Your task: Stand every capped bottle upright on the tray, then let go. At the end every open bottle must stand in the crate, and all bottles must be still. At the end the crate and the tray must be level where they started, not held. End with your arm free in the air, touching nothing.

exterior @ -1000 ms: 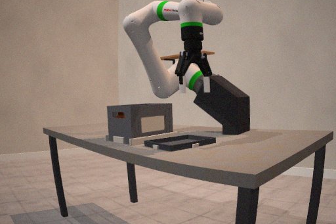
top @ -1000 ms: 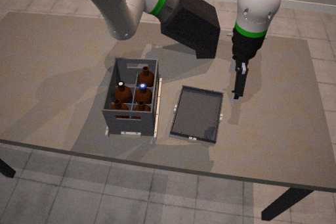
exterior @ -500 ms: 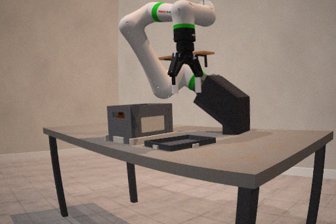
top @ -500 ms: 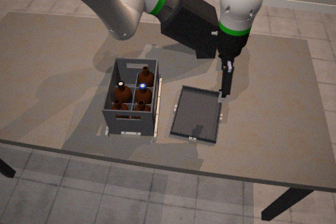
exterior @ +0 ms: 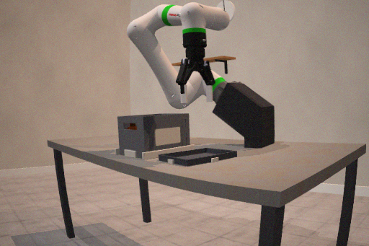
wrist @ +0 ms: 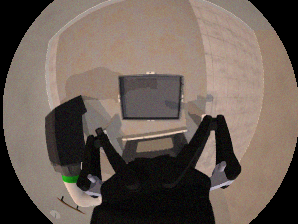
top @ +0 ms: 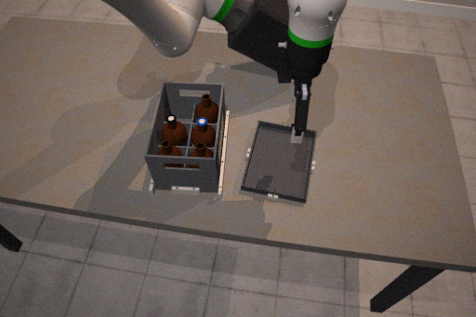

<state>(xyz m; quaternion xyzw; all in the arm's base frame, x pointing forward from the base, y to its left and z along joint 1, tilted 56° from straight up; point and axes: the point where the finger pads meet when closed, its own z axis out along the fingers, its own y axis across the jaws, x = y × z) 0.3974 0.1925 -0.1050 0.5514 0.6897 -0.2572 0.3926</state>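
Now: the white-capped bottle 34 cm to the right of my hand and 15 cm below it. From my hand the other things lie so: open bottle 10 cm behind, 26 cm to the right, 15 cm below; grey crate 29 cm to the right, 15 cm below; dark tray 1 cm behind, 2 cm to the right, 22 cm below.
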